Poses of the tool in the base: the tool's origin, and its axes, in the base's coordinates. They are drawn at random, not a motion.
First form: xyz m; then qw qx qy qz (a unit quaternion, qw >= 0).
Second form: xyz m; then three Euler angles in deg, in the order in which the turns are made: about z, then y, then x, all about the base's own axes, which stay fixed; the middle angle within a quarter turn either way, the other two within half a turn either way. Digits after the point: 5 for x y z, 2 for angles.
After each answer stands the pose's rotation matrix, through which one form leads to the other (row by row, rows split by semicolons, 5 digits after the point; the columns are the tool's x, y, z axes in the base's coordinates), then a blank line. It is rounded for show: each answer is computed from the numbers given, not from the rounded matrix.
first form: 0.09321 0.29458 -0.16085 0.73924 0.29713 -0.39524 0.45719
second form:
0.09321 0.29458 -0.16085 73.52 -18.22 57.45
0.26952 -0.91082 -0.31266; 0.44107 0.40538 -0.80070; 0.85604 0.07790 0.51100

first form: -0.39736 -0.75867 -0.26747 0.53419 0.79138 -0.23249 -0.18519
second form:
-0.39736 -0.75867 -0.26747 11.68 -32.79 115.41
0.82330 -0.17012 -0.54151; -0.56584 -0.32117 -0.75939; -0.04472 0.93162 -0.36068

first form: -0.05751 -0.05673 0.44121 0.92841 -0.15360 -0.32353 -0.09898
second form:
-0.05751 -0.05673 0.44121 -20.17 -34.77 -25.16
0.77106 0.28317 -0.57033; -0.08440 0.93322 0.34925; 0.63114 -0.22116 0.74347

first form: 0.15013 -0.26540 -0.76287 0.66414 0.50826 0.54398 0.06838
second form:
0.15013 -0.26540 -0.76287 -49.21 52.38 100.24
0.39882 0.46214 0.79207; 0.64379 0.47399 -0.60072; -0.65305 0.74951 -0.10848

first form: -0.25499 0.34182 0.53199 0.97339 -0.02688 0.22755 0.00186
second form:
-0.25499 0.34182 0.53199 1.01 26.29 -3.40
0.89643 -0.01585 0.44289; -0.00861 0.99855 0.05318; -0.44309 -0.05148 0.89500

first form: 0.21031 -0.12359 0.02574 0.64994 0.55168 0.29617 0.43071
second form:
0.21031 -0.12359 0.02574 27.20 59.34 64.96
0.45354 -0.23309 0.86021; 0.88665 0.02028 -0.46199; 0.09024 0.97224 0.21587

